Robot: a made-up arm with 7 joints.
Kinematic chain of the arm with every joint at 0, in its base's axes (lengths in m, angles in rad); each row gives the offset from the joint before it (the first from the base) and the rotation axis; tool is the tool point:
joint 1: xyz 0 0 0.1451 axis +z
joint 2: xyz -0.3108 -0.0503 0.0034 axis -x
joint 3: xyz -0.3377 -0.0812 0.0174 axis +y
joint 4: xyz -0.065 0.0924 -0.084 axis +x
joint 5: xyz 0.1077 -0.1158 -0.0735 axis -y
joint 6: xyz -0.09 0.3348 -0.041 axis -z
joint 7: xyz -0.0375 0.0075 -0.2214 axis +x
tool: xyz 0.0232 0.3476 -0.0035
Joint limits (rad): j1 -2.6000..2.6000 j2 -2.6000..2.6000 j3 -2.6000..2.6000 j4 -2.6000..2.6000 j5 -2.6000..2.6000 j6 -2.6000..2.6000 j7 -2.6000..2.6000
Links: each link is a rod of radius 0.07 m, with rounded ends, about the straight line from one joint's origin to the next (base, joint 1, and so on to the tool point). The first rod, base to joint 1, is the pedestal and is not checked.
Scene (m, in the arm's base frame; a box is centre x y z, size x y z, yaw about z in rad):
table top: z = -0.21
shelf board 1: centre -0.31 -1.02 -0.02 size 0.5 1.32 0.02 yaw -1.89
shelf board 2: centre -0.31 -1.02 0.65 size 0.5 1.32 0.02 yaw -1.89
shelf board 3: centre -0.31 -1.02 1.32 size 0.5 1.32 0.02 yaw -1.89
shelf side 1: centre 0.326 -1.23 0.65 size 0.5 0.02 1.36 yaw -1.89
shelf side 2: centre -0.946 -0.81 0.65 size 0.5 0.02 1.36 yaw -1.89
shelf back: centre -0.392 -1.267 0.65 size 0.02 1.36 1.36 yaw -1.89
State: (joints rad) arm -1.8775 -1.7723 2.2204 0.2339 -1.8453 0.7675 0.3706
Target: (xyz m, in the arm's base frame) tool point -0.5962 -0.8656 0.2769
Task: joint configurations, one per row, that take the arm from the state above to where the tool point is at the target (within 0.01 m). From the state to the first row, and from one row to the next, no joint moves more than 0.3 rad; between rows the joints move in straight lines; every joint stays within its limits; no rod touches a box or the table.
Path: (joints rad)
1: -1.6033 -1.8604 2.2789 0.2215 -1.8693 0.7961 0.2330
2: -1.3292 -1.9485 2.3374 0.2090 -1.8933 0.8247 0.0955
3: -1.0550 -2.0366 2.3960 0.1966 -1.9174 0.8532 -0.0421
4: -0.7809 -2.1247 2.4545 0.1842 -1.9414 0.8818 -0.1796
5: -0.5067 -2.2128 2.5130 0.1718 -1.9654 0.9104 -0.3172
6: -0.2325 -2.3009 2.5715 0.1593 -1.9894 0.9390 -0.4547
7: 0.0126 -2.2128 2.4218 -0.0218 -1.7510 0.8418 -0.2807
8: 0.2578 -2.1247 2.2720 -0.2029 -1.5127 0.7446 -0.1067

